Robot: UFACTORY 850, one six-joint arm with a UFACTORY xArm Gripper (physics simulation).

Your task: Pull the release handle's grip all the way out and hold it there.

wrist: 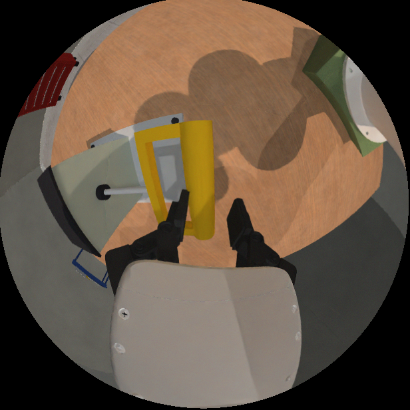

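Observation:
The release handle has a thick yellow bar grip (201, 170) joined to a yellow rectangular frame (148, 172). It stands right of a pale grey-green housing (90, 165) with a dark edge. A light grey rod with a black end shows between the housing and the frame. My gripper (209, 204) is open around the lower part of the grip. The left finger reaches inside the yellow frame, close to the bar's left side. The right finger stands apart from the bar, with a visible gap. Where the left fingertip meets the bar is hard to tell.
A grey mounting plate (157, 123) with dark bolts lies behind the handle on the wooden table (240, 30). A green base (327, 75) with a white round part stands at the upper right. A red slatted object (50, 85) is at the far left, and a blue frame (90, 275) at the lower left.

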